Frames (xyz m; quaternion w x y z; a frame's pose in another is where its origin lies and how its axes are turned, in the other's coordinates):
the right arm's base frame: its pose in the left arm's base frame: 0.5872 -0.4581 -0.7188 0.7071 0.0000 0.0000 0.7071
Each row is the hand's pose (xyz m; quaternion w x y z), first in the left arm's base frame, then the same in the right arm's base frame.
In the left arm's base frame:
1: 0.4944 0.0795 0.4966 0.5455 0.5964 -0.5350 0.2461
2: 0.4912 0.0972 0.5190 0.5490 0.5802 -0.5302 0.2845
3: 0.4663 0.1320 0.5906 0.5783 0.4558 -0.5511 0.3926
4: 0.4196 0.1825 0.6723 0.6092 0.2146 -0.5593 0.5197
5: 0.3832 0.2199 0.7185 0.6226 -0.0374 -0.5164 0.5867
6: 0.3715 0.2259 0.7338 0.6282 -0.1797 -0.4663 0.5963
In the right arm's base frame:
1: 0.5376 0.0928 1.2154 0.5597 0.0434 -0.8000 -0.2117
2: 0.5553 0.0960 1.2378 0.5893 0.0354 -0.7851 -0.1870
3: 0.5901 0.1209 1.3094 0.6865 -0.0674 -0.7120 -0.1313
4: 0.6406 0.1676 1.3911 0.7982 -0.2437 -0.5472 -0.0633
5: 0.6780 0.2040 1.4373 0.8551 -0.3916 -0.3387 -0.0254
6: 0.6840 0.2157 1.4526 0.8659 -0.4568 -0.2027 -0.0226

